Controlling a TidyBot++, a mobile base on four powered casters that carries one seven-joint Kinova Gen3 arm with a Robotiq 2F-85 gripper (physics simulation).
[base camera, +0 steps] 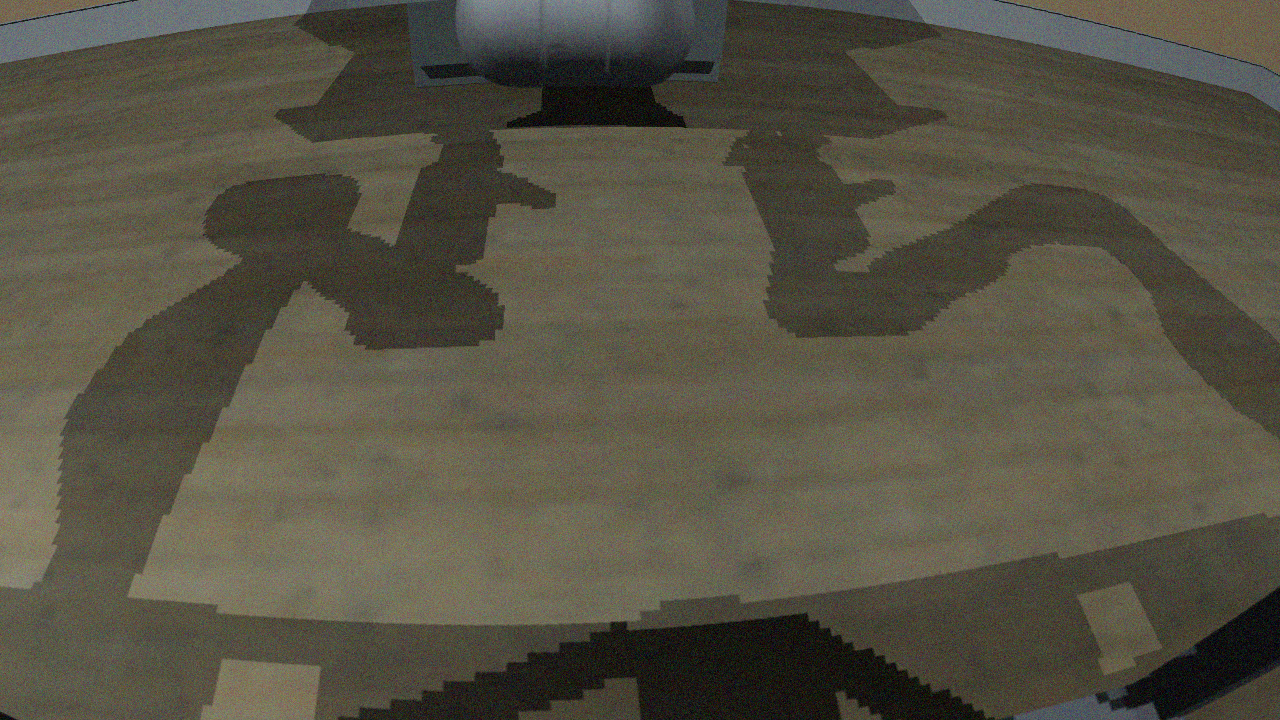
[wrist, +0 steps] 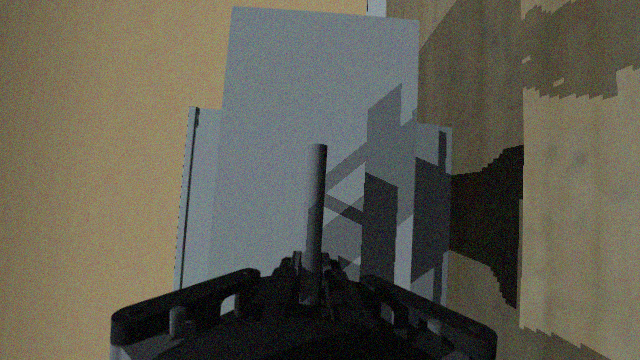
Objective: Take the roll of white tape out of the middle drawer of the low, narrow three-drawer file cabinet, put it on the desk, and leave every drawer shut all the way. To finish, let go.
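The grey file cabinet (base camera: 434, 44) (wrist: 201, 200) shows at the top of the base view and sideways in the wrist view. Its middle drawer front (wrist: 280, 100) stands out in front of the strips of cabinet on both sides, so this drawer is pulled open; how far is hard to tell. My gripper (wrist: 310, 265) is shut on the middle drawer's grey bar handle (wrist: 316, 200), near the handle's lower end in the wrist view. The drawer's inside is hidden behind its front. The white tape and the desk do not show in either view.
Wooden floor (base camera: 626, 376) (wrist: 575, 200) with dark shadows lies before the cabinet. A tan wall (wrist: 100, 150) with a grey baseboard (base camera: 179, 19) is behind. A rounded white arm part (base camera: 572, 40) hides the cabinet's middle in the base view.
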